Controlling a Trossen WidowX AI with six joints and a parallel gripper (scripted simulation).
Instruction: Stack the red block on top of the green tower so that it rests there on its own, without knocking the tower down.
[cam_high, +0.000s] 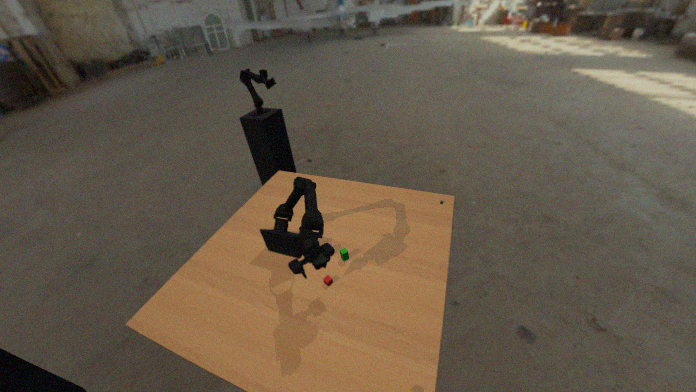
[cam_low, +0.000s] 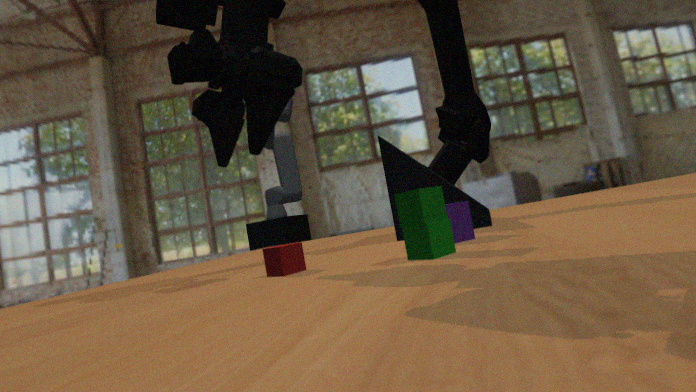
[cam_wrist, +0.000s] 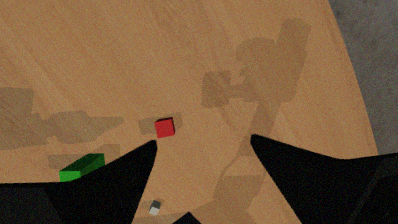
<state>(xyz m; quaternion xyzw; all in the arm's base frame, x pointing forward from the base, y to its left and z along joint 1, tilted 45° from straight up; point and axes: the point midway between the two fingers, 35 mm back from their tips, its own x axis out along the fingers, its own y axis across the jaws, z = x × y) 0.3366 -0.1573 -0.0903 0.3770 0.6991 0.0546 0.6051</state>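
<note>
My gripper tip is now 2 cm short of the red block, 5 cm to the right of it and 12 cm above it. The rest, counted from my gripper tip: purple block 7 cm behind, 21 cm to the left, 11 cm below; then small white cube 12 cm behind, 17 cm to the left, 13 cm below.
</note>
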